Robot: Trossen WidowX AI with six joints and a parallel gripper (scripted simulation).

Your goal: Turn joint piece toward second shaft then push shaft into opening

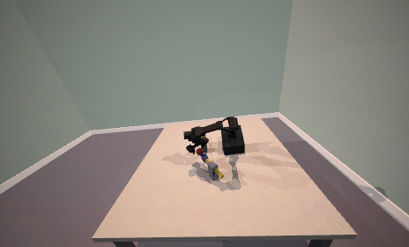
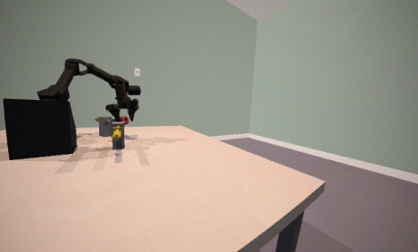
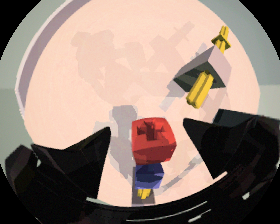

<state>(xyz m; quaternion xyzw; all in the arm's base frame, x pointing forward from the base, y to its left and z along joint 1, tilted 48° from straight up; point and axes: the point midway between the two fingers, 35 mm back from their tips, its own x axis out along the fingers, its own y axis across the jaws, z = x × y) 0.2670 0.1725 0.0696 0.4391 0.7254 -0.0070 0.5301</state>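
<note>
Now: the red joint piece 2 cm behind my gripper tip and 1 cm to the left of it.
</note>
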